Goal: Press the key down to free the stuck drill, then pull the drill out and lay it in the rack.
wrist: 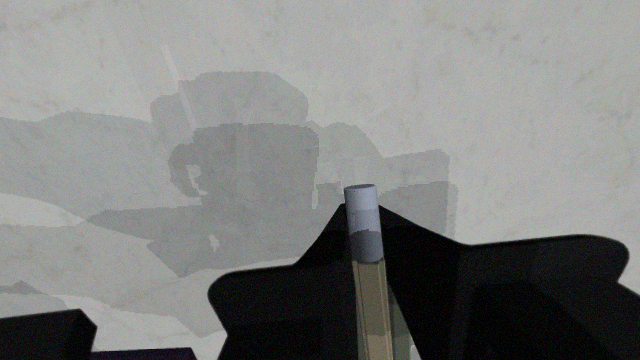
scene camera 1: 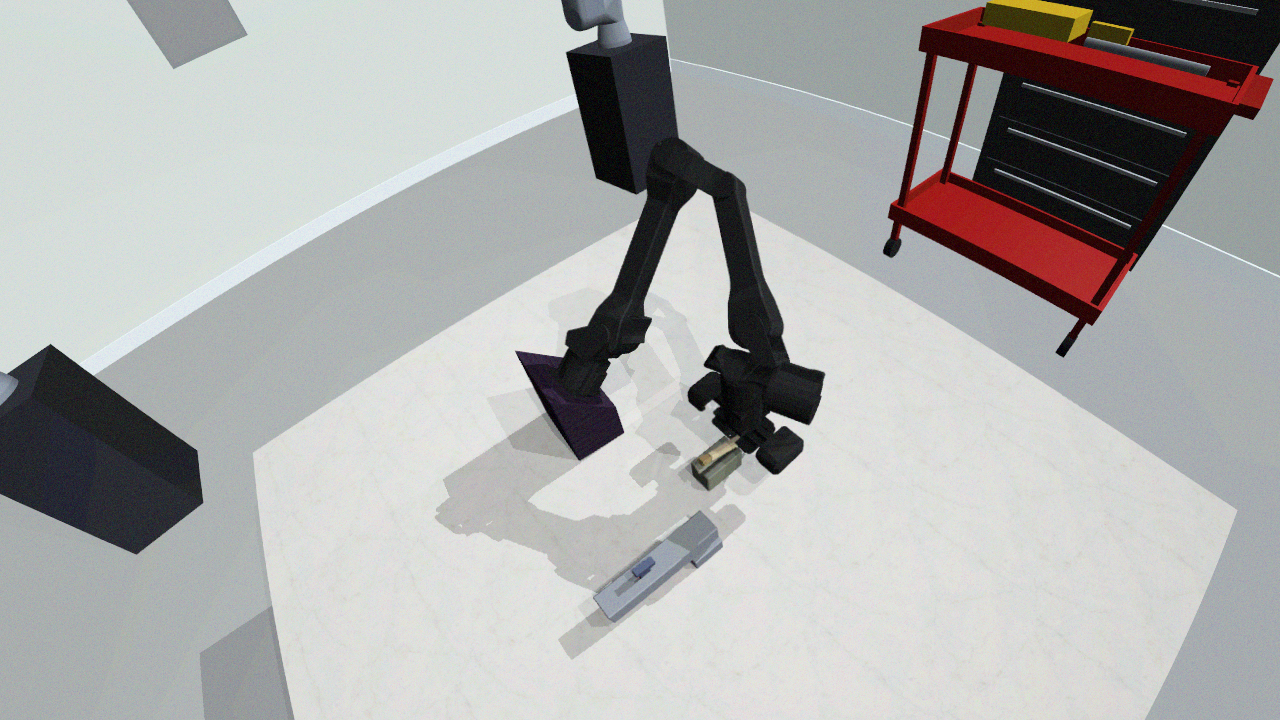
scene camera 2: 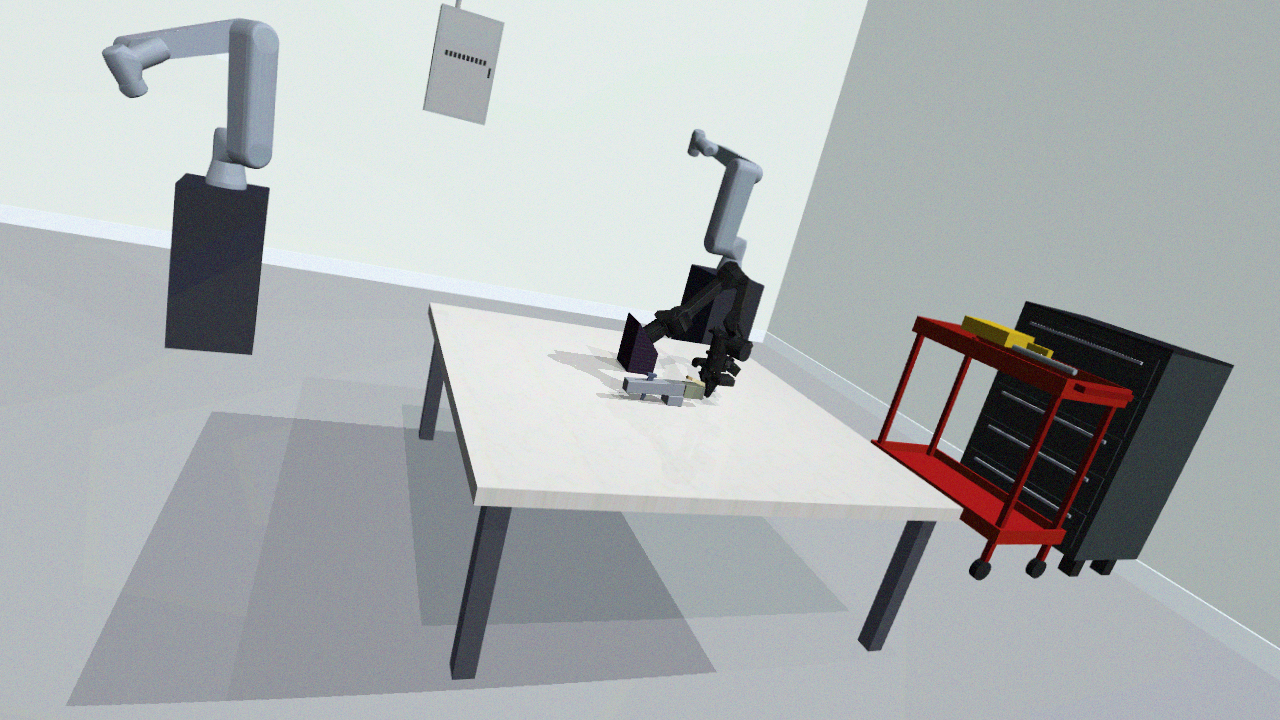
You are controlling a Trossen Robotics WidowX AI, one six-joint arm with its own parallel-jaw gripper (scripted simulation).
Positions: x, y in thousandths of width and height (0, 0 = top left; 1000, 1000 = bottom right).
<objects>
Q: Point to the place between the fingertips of my gripper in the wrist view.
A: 555, 579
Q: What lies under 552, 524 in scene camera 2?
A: My gripper.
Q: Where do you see a grey holder block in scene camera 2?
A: At 525, 544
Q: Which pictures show my gripper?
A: The wrist view, scene camera 1 and scene camera 2: all of them.
</objects>
